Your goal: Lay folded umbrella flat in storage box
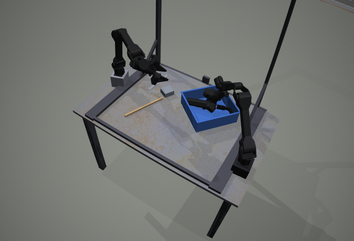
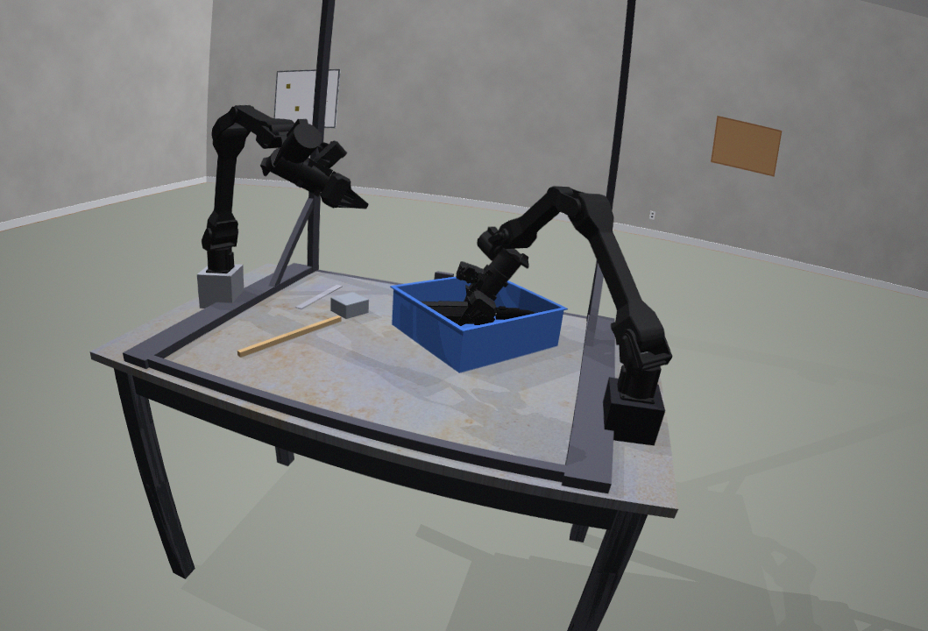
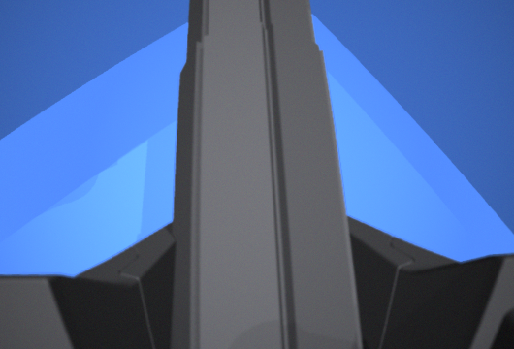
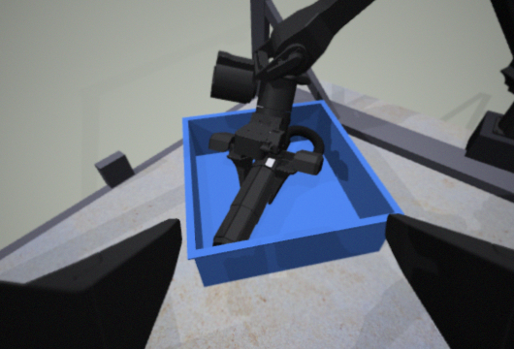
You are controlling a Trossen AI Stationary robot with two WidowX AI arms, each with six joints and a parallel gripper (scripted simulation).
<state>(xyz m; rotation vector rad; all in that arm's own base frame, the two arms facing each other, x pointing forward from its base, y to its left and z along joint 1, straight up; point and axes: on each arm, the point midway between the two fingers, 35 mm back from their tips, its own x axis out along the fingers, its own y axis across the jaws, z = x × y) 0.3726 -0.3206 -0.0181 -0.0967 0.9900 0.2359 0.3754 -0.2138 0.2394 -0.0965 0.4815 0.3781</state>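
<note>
The blue storage box is 3 cm to the left of my left hand and 1 cm below it. Also, from my left hand: umbrella 3 cm to the left, 1 cm below, 1 cm ahead; then grey block 30 cm to the right, 6 cm ahead, 4 cm below; then wooden stick 31 cm to the right, 27 cm ahead, 5 cm below.
</note>
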